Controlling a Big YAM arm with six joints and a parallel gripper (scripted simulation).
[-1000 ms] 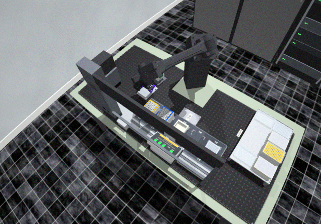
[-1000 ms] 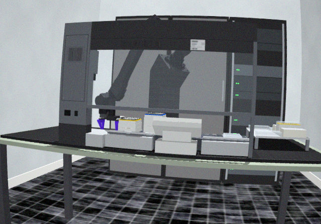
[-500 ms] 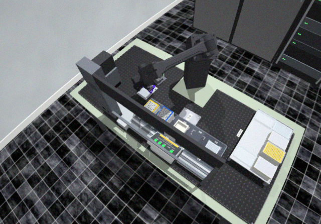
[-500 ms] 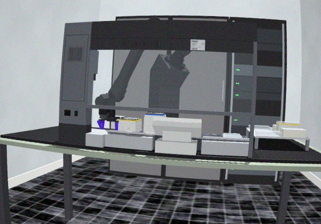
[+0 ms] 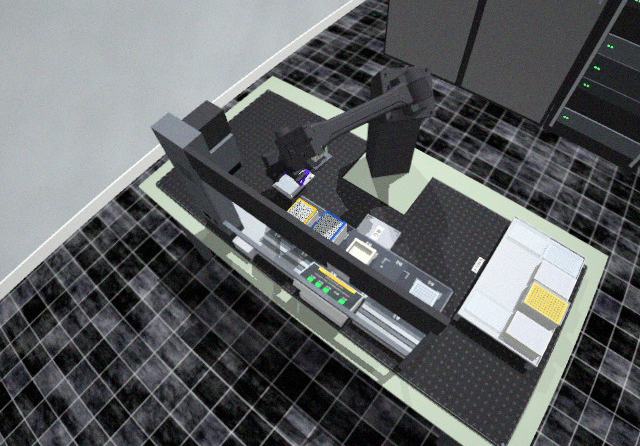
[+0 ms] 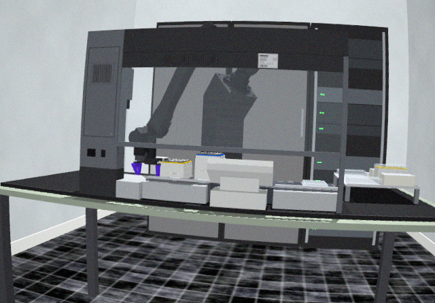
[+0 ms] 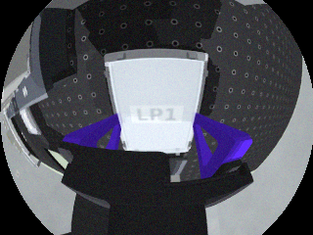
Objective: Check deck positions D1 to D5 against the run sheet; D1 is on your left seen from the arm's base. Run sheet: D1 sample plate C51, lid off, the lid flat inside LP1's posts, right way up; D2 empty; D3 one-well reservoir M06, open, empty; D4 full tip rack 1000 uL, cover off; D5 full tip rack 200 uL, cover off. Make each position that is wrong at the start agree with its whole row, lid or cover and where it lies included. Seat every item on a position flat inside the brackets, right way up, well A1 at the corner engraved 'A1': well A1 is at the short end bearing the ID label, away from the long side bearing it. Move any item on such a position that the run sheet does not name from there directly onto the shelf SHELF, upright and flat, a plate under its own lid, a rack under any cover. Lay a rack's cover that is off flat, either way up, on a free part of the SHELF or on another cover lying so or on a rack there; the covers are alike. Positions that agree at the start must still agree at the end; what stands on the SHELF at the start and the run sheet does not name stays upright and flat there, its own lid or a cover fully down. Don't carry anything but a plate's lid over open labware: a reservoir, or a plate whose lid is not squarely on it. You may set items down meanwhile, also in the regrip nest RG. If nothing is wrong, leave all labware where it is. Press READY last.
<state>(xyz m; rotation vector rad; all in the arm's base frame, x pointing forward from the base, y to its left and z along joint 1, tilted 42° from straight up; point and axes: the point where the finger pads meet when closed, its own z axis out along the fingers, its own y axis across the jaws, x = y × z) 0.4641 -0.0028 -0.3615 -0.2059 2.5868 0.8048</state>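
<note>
My hand is right at the clear plate lid. From my hand the other things lie so: blue-rimmed tip rack 6 cm ahead, 34 cm to the left, 11 cm above; then yellow-rimmed tip rack 11 cm ahead, 22 cm to the left, 8 cm above; then ready button box 15 cm behind, 2 cm to the right, 5 cm above.
</note>
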